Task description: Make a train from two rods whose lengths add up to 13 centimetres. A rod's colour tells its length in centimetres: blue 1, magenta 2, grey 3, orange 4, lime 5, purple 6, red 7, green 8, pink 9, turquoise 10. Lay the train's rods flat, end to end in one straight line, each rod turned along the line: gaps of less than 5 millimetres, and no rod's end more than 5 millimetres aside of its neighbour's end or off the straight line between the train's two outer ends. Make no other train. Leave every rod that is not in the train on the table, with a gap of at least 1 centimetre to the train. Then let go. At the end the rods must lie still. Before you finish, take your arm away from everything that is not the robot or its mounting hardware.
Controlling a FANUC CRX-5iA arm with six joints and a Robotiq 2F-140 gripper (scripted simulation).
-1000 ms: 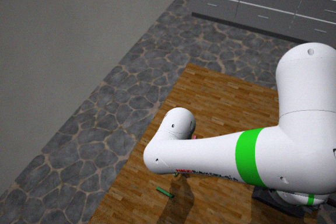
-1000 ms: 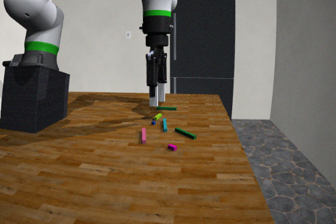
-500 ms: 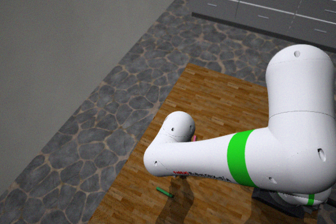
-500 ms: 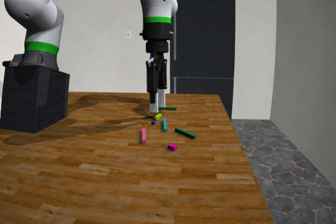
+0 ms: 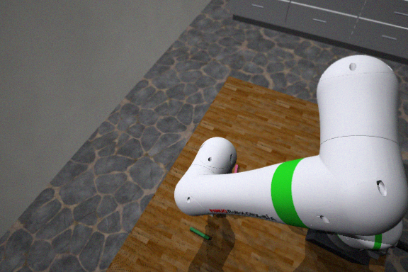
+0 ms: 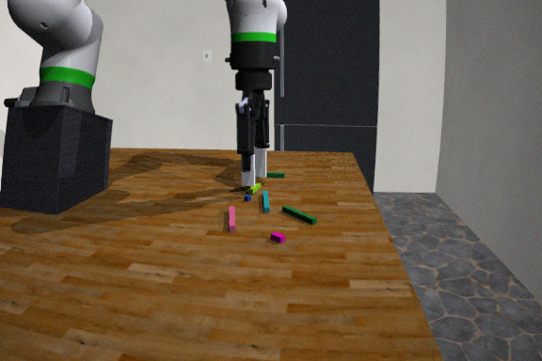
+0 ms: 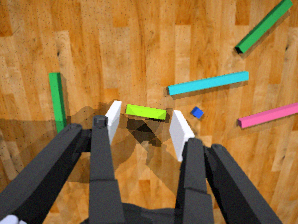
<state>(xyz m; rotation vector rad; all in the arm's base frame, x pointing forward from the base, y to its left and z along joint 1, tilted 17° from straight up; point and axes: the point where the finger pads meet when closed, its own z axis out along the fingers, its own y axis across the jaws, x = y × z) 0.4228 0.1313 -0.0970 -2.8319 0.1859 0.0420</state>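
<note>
Now: the lime rod 50 mm below my hand. Round my hand: small blue rod 70 mm to the right, 50 mm below; pink rod 170 mm to the right, 50 mm below; turquoise rod 80 mm to the right, 50 mm below, 40 mm ahead.
</note>
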